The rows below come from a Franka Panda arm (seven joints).
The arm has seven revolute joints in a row. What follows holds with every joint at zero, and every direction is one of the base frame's. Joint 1 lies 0.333 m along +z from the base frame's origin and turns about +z. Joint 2 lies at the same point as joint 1 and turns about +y. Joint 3 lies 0.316 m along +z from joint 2 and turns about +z. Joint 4 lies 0.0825 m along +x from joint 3 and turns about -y. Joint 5 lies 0.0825 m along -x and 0.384 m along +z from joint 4 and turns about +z. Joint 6 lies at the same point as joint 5 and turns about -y. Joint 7 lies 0.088 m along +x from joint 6 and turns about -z. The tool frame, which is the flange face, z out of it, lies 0.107 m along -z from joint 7; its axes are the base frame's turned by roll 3.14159, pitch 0 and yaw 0 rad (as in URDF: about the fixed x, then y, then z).
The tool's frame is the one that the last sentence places.
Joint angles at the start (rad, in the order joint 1, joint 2, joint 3, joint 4, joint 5, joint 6, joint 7):
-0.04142, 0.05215, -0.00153, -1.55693, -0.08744, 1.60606, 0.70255
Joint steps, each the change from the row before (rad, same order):
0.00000, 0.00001, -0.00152, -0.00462, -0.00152, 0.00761, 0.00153
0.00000, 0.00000, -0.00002, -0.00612, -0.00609, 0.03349, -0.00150
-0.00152, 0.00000, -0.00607, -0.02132, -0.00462, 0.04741, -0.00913
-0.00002, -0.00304, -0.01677, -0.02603, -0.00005, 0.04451, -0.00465
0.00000, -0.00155, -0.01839, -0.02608, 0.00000, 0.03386, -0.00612
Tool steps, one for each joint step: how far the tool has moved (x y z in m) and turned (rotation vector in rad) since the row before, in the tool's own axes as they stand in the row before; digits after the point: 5 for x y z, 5 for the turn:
0.00100, 0.00022, 0.00159, 0.00065, 0.00321, 0.00258
0.00274, -0.00186, -0.00009, 0.01311, 0.02480, -0.00240
0.00525, 0.00048, 0.00633, 0.01252, 0.02272, -0.00413
0.00671, 0.00540, 0.00761, 0.01151, 0.01639, 0.00968
0.00623, 0.00691, 0.00956, 0.00341, 0.00706, 0.00964

